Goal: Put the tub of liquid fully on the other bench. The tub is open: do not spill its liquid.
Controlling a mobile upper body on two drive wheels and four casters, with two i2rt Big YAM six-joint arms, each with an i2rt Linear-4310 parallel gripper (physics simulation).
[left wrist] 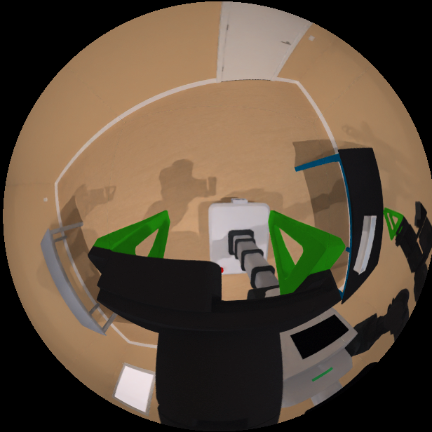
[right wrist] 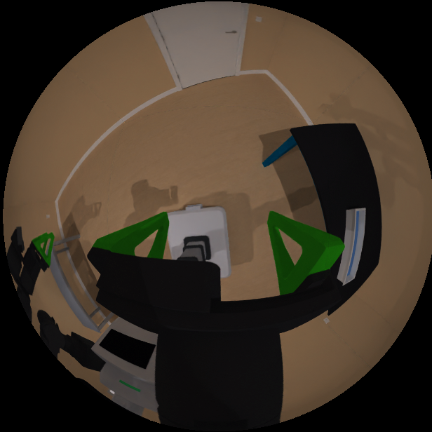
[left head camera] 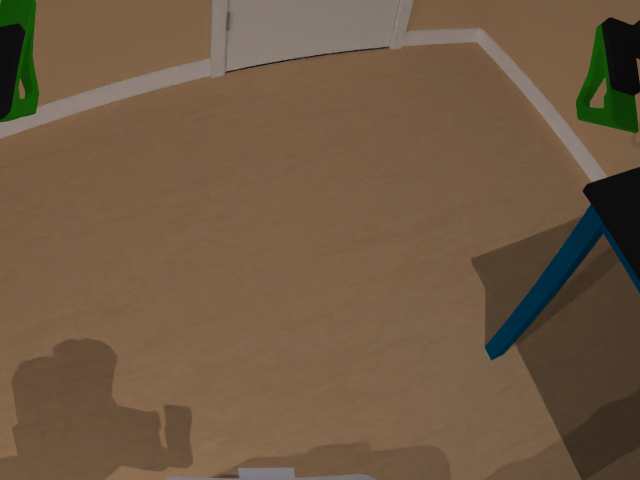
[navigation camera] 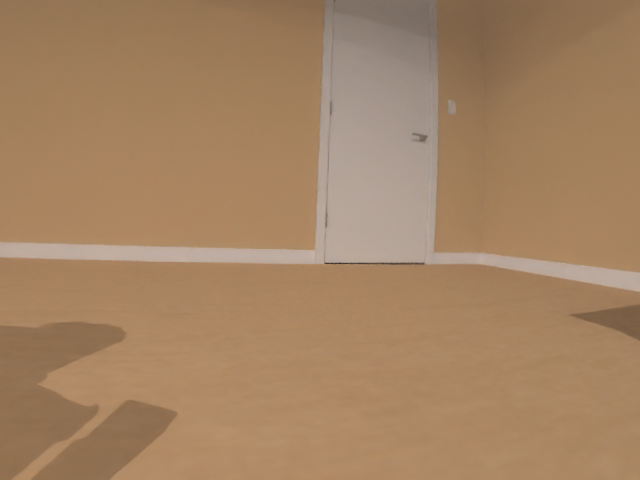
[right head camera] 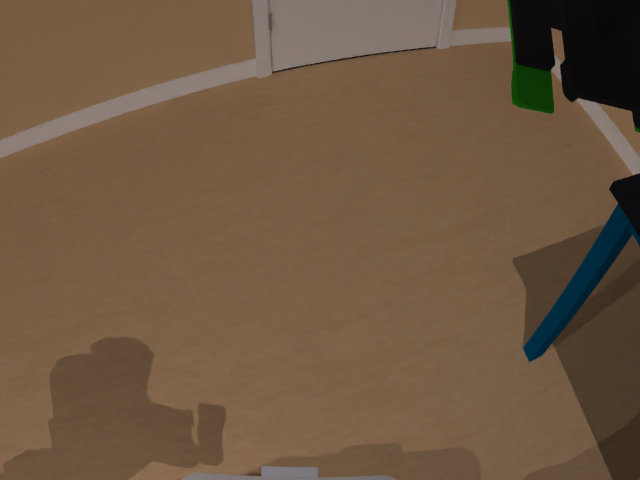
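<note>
The open white tub point(left wrist: 366, 245) point(right wrist: 349, 235) with blue liquid stands on the black-topped bench point(left wrist: 360, 185) point(right wrist: 340, 170) point(left head camera: 622, 201) point(right head camera: 631, 195) at the right of both wrist views. The other bench, a grey one point(left wrist: 62, 287) point(right wrist: 69, 290), is at the lower left of the wrist views; it does not show in the head views. My left gripper point(left wrist: 218, 215) is open and empty, well to the left of the tub. My right gripper point(right wrist: 217, 216) point(right head camera: 586, 111) is open and empty, left of the tub in the right wrist view and apart from it.
A blue leg point(left head camera: 545, 284) point(right head camera: 578, 281) holds up the black bench at the right. A white door point(left head camera: 310, 25) point(right head camera: 351, 25) point(left wrist: 255, 45) point(right wrist: 205, 45) point(navigation camera: 379, 155) stands in the far wall. My white base point(left wrist: 220, 220) point(right wrist: 220, 225) is beneath the arms.
</note>
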